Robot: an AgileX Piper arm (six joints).
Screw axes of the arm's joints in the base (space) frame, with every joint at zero. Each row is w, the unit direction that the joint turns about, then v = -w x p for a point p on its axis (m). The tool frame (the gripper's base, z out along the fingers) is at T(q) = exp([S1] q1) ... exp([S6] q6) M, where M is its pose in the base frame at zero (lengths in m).
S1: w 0 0 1 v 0 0 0
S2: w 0 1 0 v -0.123 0 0
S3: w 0 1 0 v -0.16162 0 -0.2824
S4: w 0.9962 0 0.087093 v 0 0.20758 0
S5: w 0 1 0 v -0.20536 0 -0.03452
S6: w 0.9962 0 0.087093 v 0 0.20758 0
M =
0.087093 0 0.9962 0.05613
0 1 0 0
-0.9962 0 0.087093 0.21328
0 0 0 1
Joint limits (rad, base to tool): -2.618..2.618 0..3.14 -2.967..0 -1.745..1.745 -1.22..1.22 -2.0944..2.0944
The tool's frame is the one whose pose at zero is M.
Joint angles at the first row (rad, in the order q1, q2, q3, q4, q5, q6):
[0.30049, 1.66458, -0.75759, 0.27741, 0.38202, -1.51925]
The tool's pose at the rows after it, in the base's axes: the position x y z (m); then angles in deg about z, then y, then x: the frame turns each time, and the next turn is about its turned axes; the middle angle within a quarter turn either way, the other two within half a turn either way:
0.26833 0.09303 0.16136 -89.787 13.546 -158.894
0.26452 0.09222 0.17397 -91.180 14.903 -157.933
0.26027 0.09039 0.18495 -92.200 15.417 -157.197
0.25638 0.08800 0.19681 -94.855 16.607 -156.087
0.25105 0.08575 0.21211 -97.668 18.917 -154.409
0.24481 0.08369 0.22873 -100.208 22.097 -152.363
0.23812 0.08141 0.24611 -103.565 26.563 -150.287
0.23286 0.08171 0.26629 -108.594 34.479 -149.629
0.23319 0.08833 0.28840 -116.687 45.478 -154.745
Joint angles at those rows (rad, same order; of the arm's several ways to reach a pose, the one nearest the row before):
[0.30051, 1.61790, -0.75759, 0.27737, 0.38819, -1.46511]
[0.30050, 1.57042, -0.75760, 0.27354, 0.40965, -1.42595]
[0.30047, 1.52689, -0.75761, 0.24562, 0.43421, -1.37663]
[0.30048, 1.48057, -0.75760, 0.20897, 0.44774, -1.28989]
[0.30050, 1.42132, -0.75759, 0.18977, 0.45845, -1.20812]
[0.30050, 1.35708, -0.75761, 0.18522, 0.46235, -1.13671]
[0.30049, 1.29049, -0.75758, 0.18326, 0.45452, -1.04527]
[0.30050, 1.22931, -0.76863, 0.24075, 0.43394, -0.95592]
[0.30046, 1.20279, -0.81080, 0.41943, 0.42730, -0.92367]

